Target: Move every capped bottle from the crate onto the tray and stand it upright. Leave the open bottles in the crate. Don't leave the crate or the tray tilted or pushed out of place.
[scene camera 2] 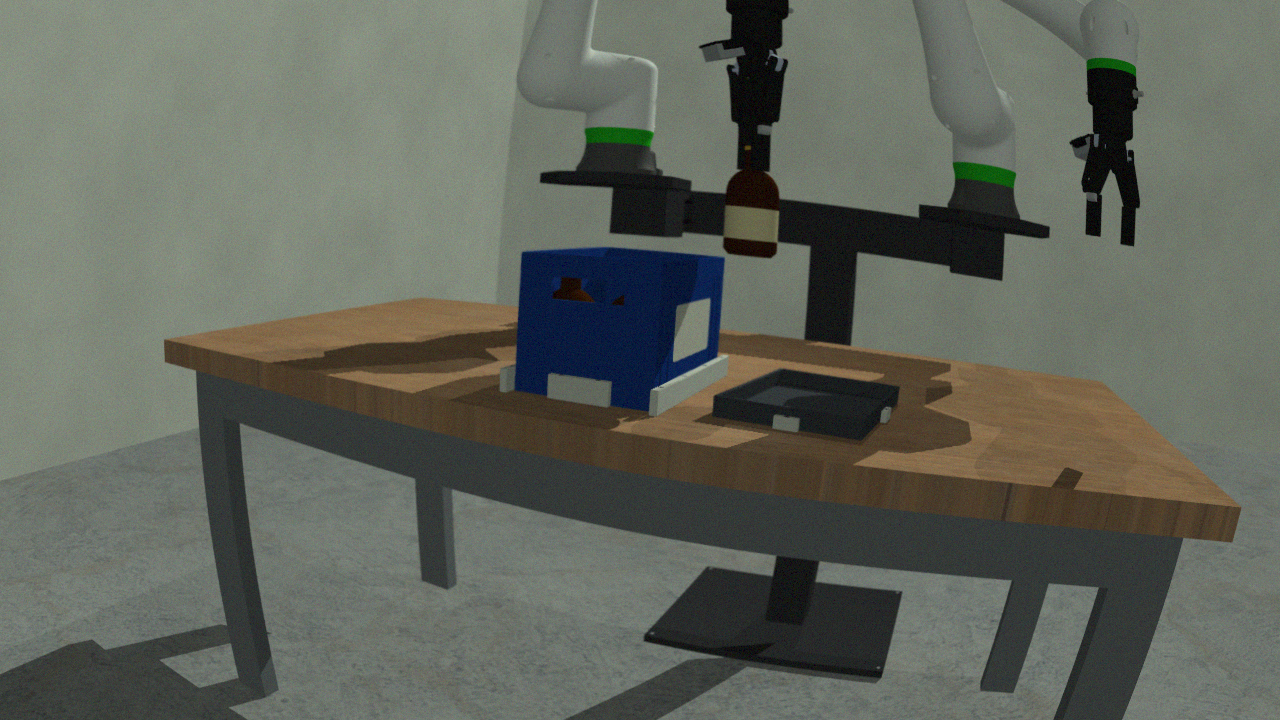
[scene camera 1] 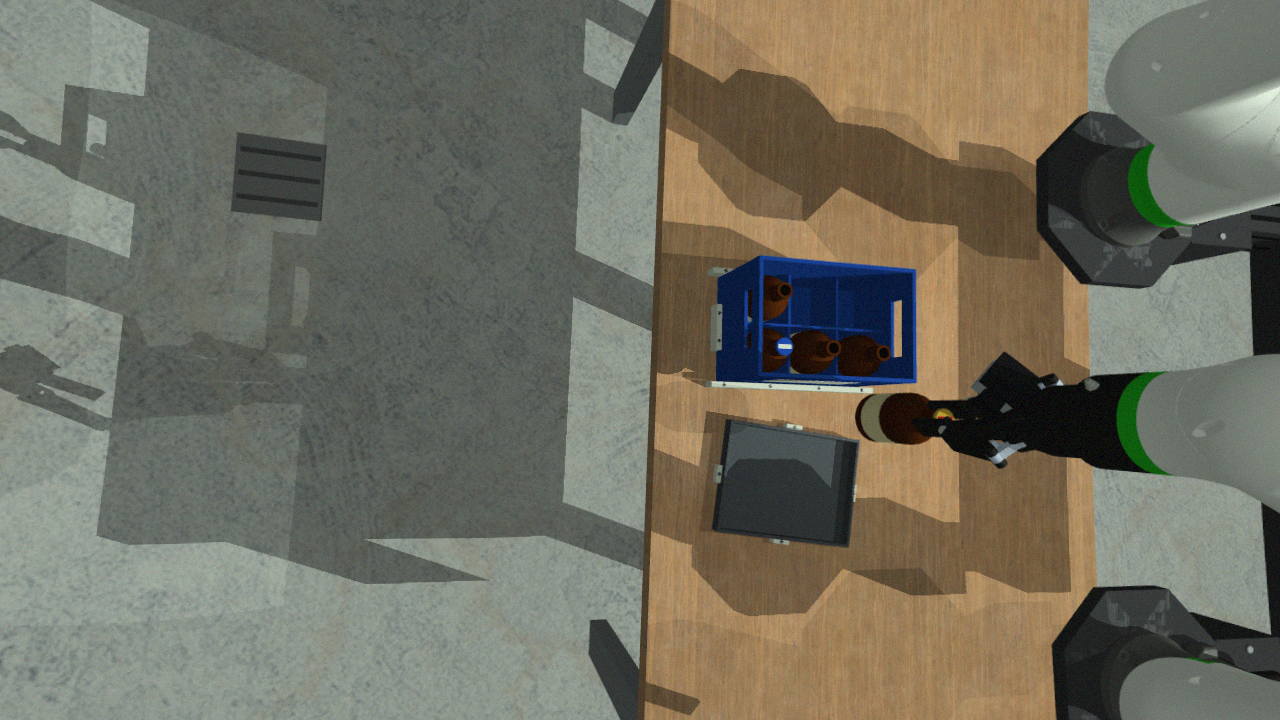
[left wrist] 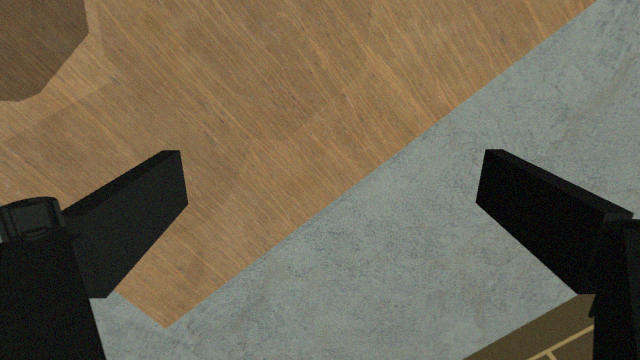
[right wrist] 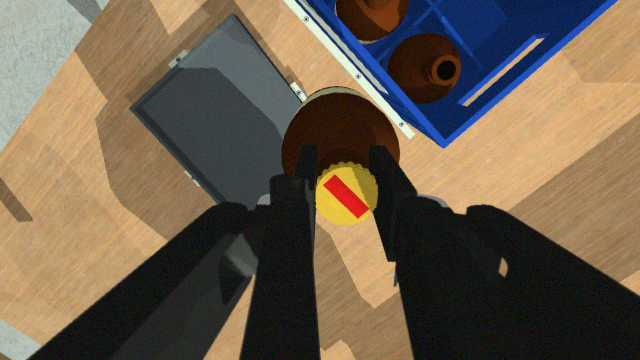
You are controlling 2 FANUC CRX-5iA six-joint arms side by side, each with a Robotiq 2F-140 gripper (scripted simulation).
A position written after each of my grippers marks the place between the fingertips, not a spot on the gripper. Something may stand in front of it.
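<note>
Left gripper (scene camera 2: 1110, 240), mine. My right gripper (scene camera 1: 926, 418). Blue crate (scene camera 2: 669, 325) (scene camera 1: 839, 299) (right wrist: 495, 40); out of frame in the left wrist view. Dark tray (scene camera 1: 779, 483) (scene camera 2: 771, 394) (right wrist: 222, 111); the left wrist view has it out of frame. Yellow-capped bottle (scene camera 2: 752, 197) (scene camera 1: 886, 417) (right wrist: 343, 123).
</note>
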